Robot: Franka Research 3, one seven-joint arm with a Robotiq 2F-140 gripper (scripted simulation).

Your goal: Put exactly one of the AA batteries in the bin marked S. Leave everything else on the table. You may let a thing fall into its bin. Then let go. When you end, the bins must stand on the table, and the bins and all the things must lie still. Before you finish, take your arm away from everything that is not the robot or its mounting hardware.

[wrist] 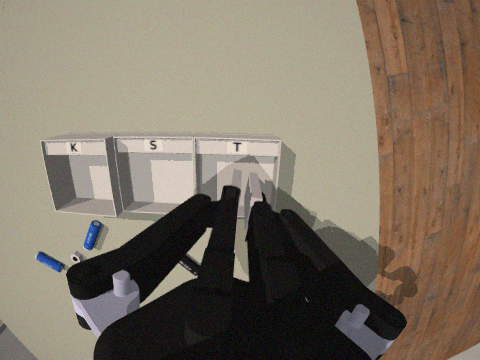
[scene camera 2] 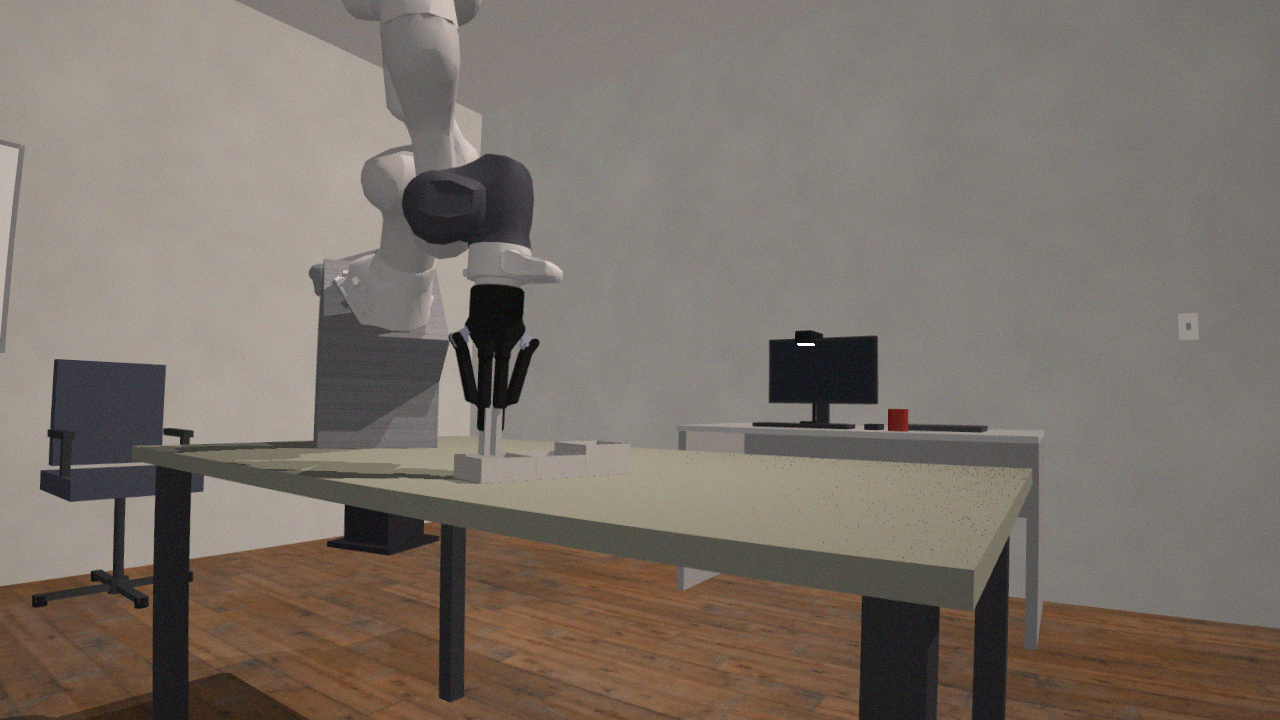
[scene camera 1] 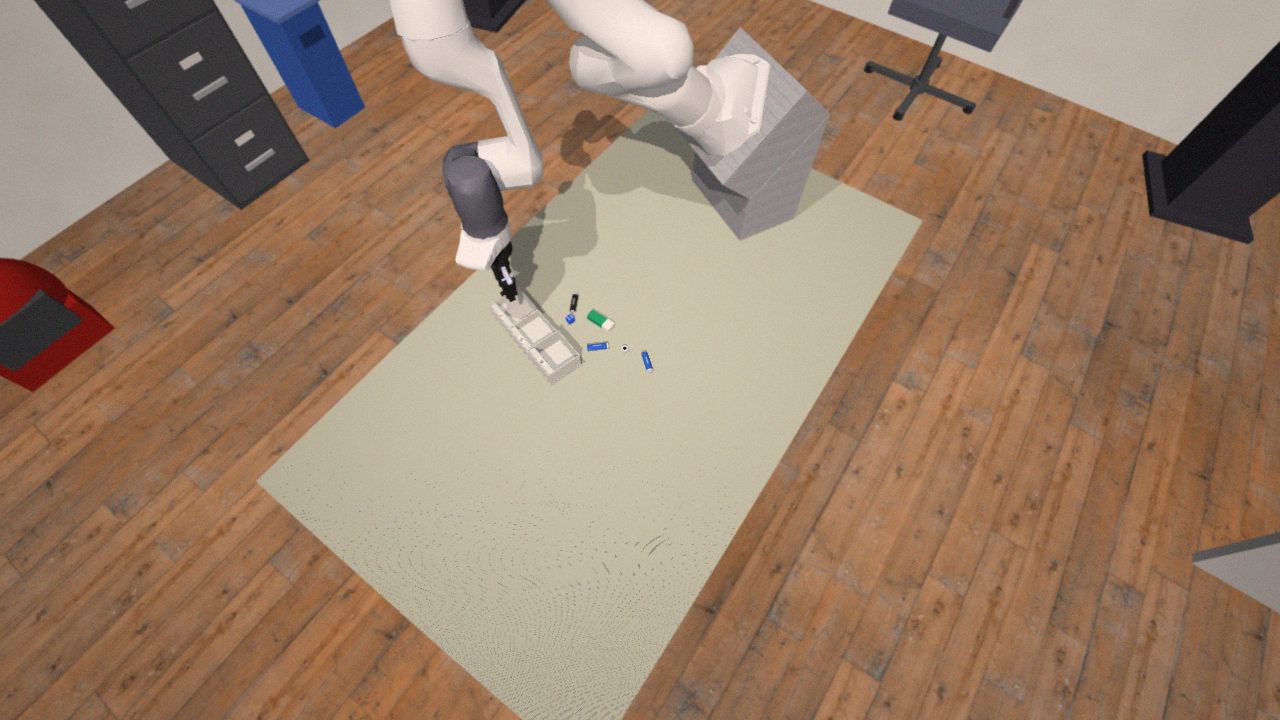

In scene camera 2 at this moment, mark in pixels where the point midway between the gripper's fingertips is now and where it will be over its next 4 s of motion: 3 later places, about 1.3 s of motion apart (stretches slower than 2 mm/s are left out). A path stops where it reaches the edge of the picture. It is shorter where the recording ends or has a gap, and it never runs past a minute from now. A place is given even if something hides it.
My gripper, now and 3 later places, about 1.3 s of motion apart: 489,455; 494,462; 496,423; 545,426
